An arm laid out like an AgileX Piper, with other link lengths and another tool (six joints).
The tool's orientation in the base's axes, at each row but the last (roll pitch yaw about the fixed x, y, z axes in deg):
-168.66 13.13 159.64
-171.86 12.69 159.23
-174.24 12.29 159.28
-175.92 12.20 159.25
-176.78 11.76 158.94
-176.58 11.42 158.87
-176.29 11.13 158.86
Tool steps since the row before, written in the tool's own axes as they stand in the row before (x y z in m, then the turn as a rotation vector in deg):
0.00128 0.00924 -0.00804 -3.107 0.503 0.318
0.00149 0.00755 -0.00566 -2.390 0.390 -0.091
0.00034 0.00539 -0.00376 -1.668 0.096 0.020
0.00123 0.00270 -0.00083 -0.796 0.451 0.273
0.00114 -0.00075 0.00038 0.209 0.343 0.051
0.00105 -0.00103 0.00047 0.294 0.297 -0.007
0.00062 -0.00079 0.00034 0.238 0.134 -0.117
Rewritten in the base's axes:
0.00124 0.01089 0.00562 3.074 -0.681 0.306
0.00064 0.00861 0.00410 2.314 -0.451 0.559
0.00108 0.00573 0.00305 1.563 -0.491 0.326
-0.00027 0.00305 0.00036 0.940 0.104 -0.129
-0.00125 -0.00034 -0.00056 -0.056 0.385 -0.111
-0.00127 -0.00064 -0.00061 -0.160 0.380 -0.069
-0.00081 -0.00056 -0.00040 -0.186 0.224 0.060

